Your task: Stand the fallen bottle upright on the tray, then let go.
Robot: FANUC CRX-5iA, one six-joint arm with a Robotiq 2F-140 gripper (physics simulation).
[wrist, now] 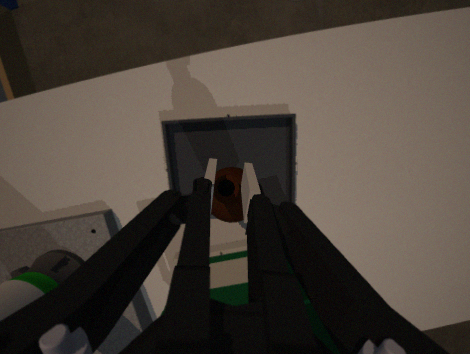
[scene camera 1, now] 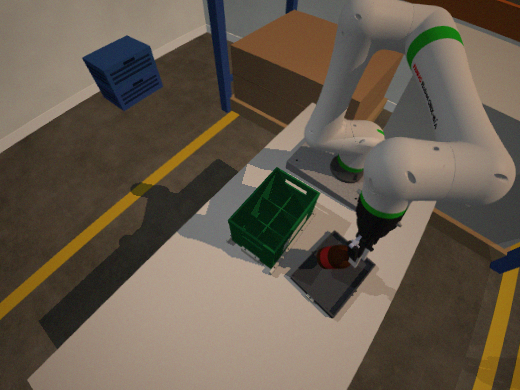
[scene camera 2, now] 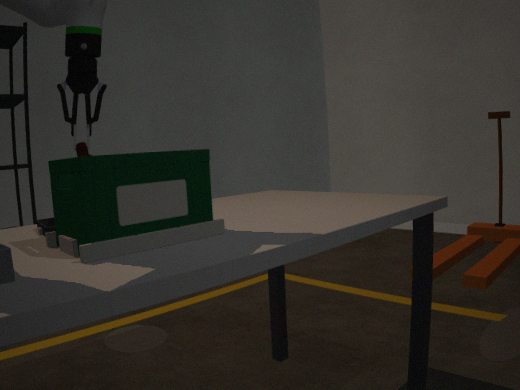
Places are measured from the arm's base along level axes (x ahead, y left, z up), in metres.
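Pixels of known places: gripper, between the fingertips: (wrist: 229, 173) (scene camera 1: 356, 260) (scene camera 2: 81, 149); arm's base, origin of its link: (scene camera 1: 346, 169).
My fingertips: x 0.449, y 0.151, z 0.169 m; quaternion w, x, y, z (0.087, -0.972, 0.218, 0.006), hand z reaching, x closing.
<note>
For each thing: its top centre in the pictures, then the offset to it from my fingertips. Level surfaces: height alone.
- brown bottle, centre of its top: (wrist: 231, 218) (scene camera 2: 84, 141) (scene camera 1: 346, 248) dx -0.010, dy -0.041, dz +0.017 m
- tray, centre of its top: (wrist: 231, 167) (scene camera 1: 334, 270) dx -0.008, dy -0.023, dz -0.177 m
- green divided crate, centre of its top: (scene camera 2: 127, 154) (scene camera 1: 275, 205) dx -0.049, dy -0.296, dz -0.028 m
- table, height of its surface: dz -0.203 m
The brown bottle (scene camera 1: 341, 256) (scene camera 2: 81, 149) (wrist: 229, 207) with a red label is held by its neck over the tray (scene camera 1: 325, 292) (wrist: 292, 150). In scene camera 1 it leans, with its base toward the green crate and its neck toward the gripper. The wrist view shows its dark mouth between the pads and its body offset below it. My gripper (scene camera 1: 358, 251) (scene camera 2: 81, 136) (wrist: 229, 173) points down and is shut on the bottle. In scene camera 2 the crate hides the lower bottle. I cannot tell whether the base touches the tray.
A green divided crate (scene camera 1: 250, 241) (scene camera 2: 200, 200) stands on the table (scene camera 1: 200, 320) (scene camera 2: 310, 205) beside the tray. The arm's grey base plate (scene camera 1: 310, 162) (wrist: 60, 227) lies behind. Large brown boxes (scene camera 1: 280, 55) and a blue drawer box (scene camera 1: 125, 75) stand beyond the table.
</note>
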